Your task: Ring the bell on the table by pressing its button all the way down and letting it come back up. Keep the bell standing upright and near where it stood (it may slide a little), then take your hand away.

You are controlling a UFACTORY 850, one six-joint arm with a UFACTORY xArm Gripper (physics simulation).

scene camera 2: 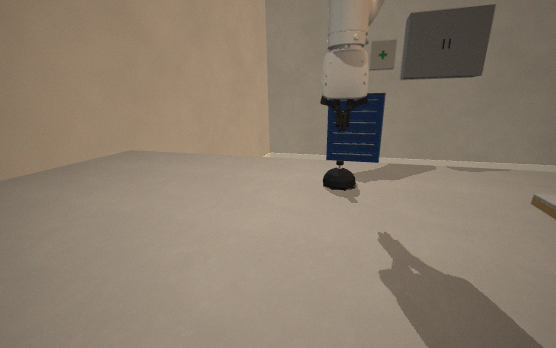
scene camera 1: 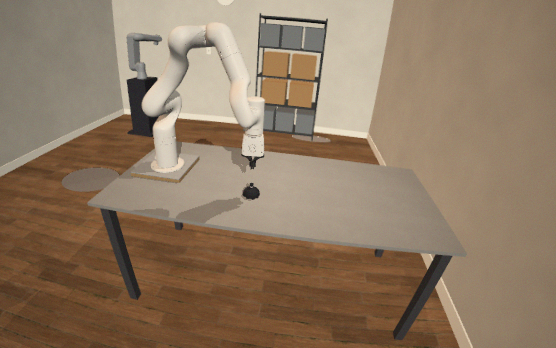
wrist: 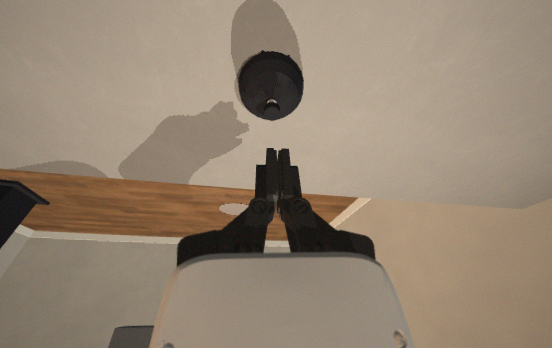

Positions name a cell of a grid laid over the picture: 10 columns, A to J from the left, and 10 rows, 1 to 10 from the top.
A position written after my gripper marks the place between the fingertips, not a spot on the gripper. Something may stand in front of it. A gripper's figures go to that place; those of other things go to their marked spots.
My gripper (wrist: E5) is 0.14 m from the lens. A black dome-shaped bell (wrist: E3) is 0.22 m from the lens.
